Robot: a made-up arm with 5 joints. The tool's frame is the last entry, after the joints. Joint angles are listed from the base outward.
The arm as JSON. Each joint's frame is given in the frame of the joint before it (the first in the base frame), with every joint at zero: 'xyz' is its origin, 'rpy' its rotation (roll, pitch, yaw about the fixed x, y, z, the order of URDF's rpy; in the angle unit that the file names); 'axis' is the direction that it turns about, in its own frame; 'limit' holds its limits. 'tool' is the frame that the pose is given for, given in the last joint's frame.
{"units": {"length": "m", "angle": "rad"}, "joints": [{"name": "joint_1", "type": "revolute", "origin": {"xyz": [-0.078, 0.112, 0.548], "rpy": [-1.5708, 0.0, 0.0]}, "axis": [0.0, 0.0, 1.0], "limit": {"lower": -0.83, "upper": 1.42}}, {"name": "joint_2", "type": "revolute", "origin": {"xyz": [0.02, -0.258, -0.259], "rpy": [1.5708, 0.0, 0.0]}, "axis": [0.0, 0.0, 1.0], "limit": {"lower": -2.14, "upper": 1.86}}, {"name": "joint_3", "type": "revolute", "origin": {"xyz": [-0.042, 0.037, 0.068], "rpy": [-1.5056, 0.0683, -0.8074]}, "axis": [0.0, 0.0, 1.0], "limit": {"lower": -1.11, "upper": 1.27}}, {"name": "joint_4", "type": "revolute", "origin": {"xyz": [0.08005, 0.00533, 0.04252], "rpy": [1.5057, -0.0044, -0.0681]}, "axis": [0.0, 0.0, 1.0], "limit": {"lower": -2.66, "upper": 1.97}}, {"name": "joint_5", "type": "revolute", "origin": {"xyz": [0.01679, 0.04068, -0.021], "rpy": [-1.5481, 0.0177, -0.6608]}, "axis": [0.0, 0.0, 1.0], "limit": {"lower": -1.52, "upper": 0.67}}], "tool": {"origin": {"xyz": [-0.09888, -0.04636, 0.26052], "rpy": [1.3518, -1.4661, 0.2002]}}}
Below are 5 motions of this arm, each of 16 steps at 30 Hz.
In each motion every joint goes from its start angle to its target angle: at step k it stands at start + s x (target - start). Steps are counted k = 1, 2, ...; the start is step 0. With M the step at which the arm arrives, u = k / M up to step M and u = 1 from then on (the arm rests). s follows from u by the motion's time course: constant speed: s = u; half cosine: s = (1 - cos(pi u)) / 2; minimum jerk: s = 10 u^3 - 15 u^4 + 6 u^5.
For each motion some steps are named. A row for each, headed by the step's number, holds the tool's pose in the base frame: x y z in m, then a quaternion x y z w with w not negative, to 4 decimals.
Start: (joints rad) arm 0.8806 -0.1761 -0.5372 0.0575 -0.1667
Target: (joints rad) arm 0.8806 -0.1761 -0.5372 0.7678 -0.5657
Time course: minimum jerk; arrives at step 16
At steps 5, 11, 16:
5: 0.4410 0.0064 0.5267 -0.3148 0.2564 0.1154 0.9065
11: 0.3175 0.0935 0.5202 -0.3446 0.2158 0.3585 0.8403
16: 0.2790 0.1088 0.5260 -0.3462 0.1924 0.4225 0.8153

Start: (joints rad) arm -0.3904 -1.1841 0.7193 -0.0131 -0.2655
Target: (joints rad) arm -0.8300 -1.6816 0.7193 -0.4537 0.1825
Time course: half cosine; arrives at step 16
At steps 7, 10, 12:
7: 0.0068 -0.4347 0.8297 0.4831 -0.1151 -0.5323 0.6856
10: -0.0868 -0.4711 0.7699 0.5892 -0.1593 -0.5658 0.5545
12: -0.1350 -0.4800 0.7263 0.6433 -0.1797 -0.5750 0.4725

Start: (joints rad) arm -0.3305 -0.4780 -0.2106 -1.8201 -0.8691
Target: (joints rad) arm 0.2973 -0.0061 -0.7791 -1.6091 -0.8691
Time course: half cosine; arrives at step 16
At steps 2, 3, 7, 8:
2: -0.2001 -0.4778 0.8686 -0.0885 0.1999 -0.8953 0.3882
3: -0.1844 -0.4787 0.8840 -0.1074 0.1886 -0.8933 0.3937
7: -0.0592 -0.4710 0.9719 -0.2296 0.1142 -0.8616 0.4382
8: -0.0164 -0.4639 0.9914 -0.2635 0.0928 -0.8461 0.4539

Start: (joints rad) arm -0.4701 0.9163 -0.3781 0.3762 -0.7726
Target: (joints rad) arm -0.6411 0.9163 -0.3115 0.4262 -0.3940
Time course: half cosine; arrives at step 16
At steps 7, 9, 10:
7: -0.2436 0.2124 0.8025 -0.4327 -0.5256 0.4157 0.6031
9: -0.2610 0.2115 0.7975 -0.4181 -0.5130 0.4335 0.6116
10: -0.2691 0.2110 0.7950 -0.4111 -0.5067 0.4420 0.6156

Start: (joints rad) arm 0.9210 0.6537 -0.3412 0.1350 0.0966
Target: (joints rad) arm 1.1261 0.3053 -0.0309 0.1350 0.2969
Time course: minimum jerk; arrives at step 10
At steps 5, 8, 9, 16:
5: 0.3695 0.1539 0.5736 0.1785 0.4352 0.2469 0.8472
8: 0.3824 0.1146 0.4814 0.2221 0.5344 0.1324 0.8047
9: 0.3827 0.1096 0.4713 0.2266 0.5440 0.1187 0.7991
16: 0.3827 0.1088 0.4695 0.2274 0.5456 0.1164 0.7981

